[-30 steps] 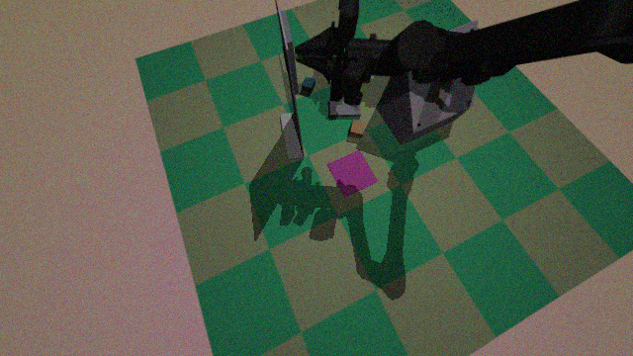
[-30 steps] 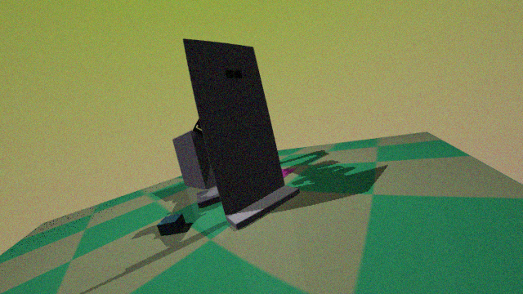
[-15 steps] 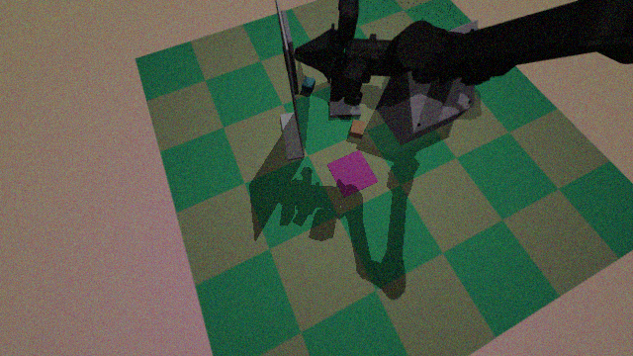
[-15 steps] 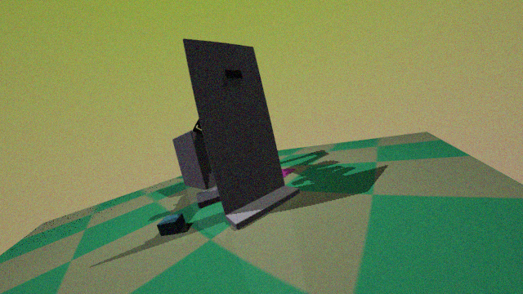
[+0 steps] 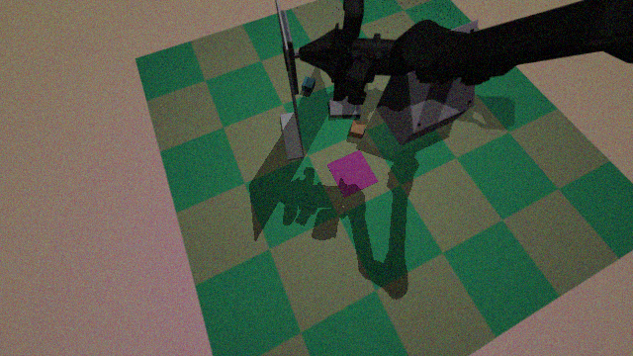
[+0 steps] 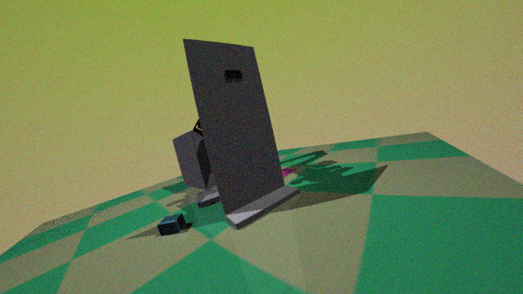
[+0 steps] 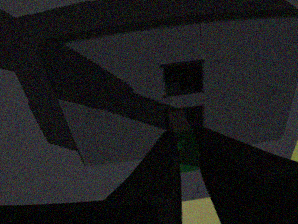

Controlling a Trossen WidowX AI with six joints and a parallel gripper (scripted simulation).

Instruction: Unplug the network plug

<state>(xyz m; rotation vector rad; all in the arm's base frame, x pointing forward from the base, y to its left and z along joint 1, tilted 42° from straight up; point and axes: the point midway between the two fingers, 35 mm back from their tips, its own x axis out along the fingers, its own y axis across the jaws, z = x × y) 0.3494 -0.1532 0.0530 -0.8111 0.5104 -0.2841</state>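
My gripper tip is now 30 cm above the magenta square, 19 cm to the right of it and 6 cm past it. From my gripper tip the other things lie so: upright panel (12 cm below, 3 cm ahead, 1 cm to the right); orange cube (28 cm below, 15 cm behind, 7 cm to the left); network plug (right at my gripper tip).
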